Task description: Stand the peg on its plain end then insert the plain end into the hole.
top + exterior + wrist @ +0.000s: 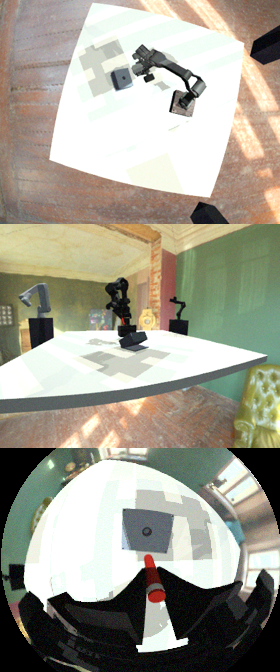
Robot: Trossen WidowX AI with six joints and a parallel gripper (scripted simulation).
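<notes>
Right now the sloped panel is 120 mm below my gripper tip, 80 mm ahead of it and 70 mm to the left of it. Also, from my gripper tip: red peg 10 mm to the right, 10 mm behind, 10 mm above.
</notes>
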